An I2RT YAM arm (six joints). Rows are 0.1 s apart.
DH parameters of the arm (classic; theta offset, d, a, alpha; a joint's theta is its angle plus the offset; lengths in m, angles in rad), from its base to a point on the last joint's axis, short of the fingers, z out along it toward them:
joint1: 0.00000 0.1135 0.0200 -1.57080
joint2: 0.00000 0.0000 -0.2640 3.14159
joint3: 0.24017 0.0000 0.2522 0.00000
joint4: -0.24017 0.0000 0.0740 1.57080
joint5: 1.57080 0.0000 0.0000 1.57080
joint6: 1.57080 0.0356 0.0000 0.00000
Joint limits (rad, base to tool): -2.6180..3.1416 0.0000..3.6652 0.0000..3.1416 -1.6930..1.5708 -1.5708..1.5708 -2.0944..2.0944
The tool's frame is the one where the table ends.
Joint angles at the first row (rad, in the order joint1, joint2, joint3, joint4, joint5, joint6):
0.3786, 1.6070, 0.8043, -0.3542, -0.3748, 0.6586
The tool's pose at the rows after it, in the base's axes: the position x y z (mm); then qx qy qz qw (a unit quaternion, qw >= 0):
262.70 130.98 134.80 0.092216 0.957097 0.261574 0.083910
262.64 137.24 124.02 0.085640 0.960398 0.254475 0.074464
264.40 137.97 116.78 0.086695 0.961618 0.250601 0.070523
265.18 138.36 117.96 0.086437 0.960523 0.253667 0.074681
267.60 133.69 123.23 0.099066 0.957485 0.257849 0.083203
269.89 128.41 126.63 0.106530 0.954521 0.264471 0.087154
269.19 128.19 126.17 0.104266 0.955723 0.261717 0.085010
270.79 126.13 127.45 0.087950 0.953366 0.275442 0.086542
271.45 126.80 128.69 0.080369 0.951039 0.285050 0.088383
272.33 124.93 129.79 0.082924 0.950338 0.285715 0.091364
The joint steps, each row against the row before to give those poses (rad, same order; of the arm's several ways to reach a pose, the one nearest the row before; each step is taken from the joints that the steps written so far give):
0.0405, 0.0465, 0.0000, 0.0614, 0.0084, 0.0332
0.0202, 0.0424, 0.0001, 0.0214, 0.0072, 0.0004
0.0000, 0.0286, -0.0001, 0.0172, 0.0027, -0.0008
0.0000, -0.0027, 0.0004, 0.0080, -0.0008, 0.0019
-0.0176, -0.0183, 0.0008, -0.0004, 0.0004, 0.0126
-0.0206, -0.0118, 0.0000, -0.0008, -0.0122, 0.0004
0.0004, 0.0003, 0.0000, -0.0076, 0.0016, -0.0065
-0.0122, -0.0019, 0.0000, 0.0076, -0.0340, -0.0358
-0.0008, -0.0019, 0.0000, 0.0103, -0.0183, -0.0092
-0.0068, -0.0038, 0.0000, 0.0008, 0.0000, -0.0004

